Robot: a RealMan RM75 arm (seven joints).
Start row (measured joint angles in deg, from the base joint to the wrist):
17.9 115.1 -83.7 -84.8 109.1 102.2 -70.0
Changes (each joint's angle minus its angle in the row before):
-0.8 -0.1 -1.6 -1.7 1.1 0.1 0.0
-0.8 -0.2 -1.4 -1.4 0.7 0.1 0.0
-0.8 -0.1 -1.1 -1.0 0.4 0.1 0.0
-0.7 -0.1 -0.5 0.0 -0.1 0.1 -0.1
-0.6 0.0 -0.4 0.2 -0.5 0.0 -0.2
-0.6 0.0 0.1 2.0 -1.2 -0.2 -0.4
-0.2 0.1 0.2 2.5 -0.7 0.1 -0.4
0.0 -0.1 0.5 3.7 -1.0 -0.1 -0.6
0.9 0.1 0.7 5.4 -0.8 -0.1 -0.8
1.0 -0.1 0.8 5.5 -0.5 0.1 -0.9
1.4 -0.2 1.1 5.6 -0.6 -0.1 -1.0
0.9 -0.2 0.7 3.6 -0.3 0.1 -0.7
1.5 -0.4 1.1 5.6 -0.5 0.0 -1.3
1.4 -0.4 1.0 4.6 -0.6 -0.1 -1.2
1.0 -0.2 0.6 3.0 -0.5 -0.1 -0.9
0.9 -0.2 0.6 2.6 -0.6 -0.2 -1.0
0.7 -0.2 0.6 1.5 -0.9 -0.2 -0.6
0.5 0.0 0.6 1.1 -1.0 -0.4 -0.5
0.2 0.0 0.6 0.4 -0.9 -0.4 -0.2
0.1 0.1 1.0 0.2 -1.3 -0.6 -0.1
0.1 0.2 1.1 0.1 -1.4 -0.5 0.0
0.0 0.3 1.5 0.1 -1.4 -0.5 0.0
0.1 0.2 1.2 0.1 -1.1 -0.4 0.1
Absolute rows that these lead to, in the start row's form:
17.1 115.0 -85.3 -86.5 110.2 102.3 -70.0
16.3 114.8 -86.7 -87.9 110.9 102.4 -70.0
15.5 114.7 -87.8 -88.9 111.3 102.5 -70.0
14.8 114.6 -88.3 -88.9 111.2 102.6 -70.1
14.2 114.6 -88.7 -88.7 110.7 102.6 -70.3
13.6 114.6 -88.6 -86.7 109.5 102.4 -70.7
13.4 114.7 -88.4 -84.2 108.8 102.5 -71.1
13.4 114.6 -87.9 -80.5 107.8 102.4 -71.7
14.3 114.7 -87.2 -75.1 107.0 102.3 -72.5
15.3 114.6 -86.4 -69.6 106.5 102.4 -73.4
16.7 114.4 -85.3 -64.0 105.9 102.3 -74.4
17.6 114.2 -84.6 -60.4 105.6 102.4 -75.1
19.1 113.8 -83.5 -54.8 105.1 102.4 -76.4
20.5 113.4 -82.5 -50.2 104.5 102.3 -77.6
21.5 113.2 -81.9 -47.2 104.0 102.2 -78.5
22.4 113.0 -81.3 -44.6 103.4 102.0 -79.5
23.1 112.8 -80.7 -43.1 102.5 101.8 -80.1
23.6 112.8 -80.1 -42.0 101.5 101.4 -80.6
23.8 112.8 -79.5 -41.6 100.6 101.0 -80.8
23.9 112.9 -78.5 -41.4 99.3 100.4 -80.9
24.0 113.1 -77.4 -41.3 97.9 99.9 -80.9
24.0 113.4 -75.9 -41.2 96.5 99.4 -80.9
24.1 113.6 -74.7 -41.1 95.4 99.0 -80.8

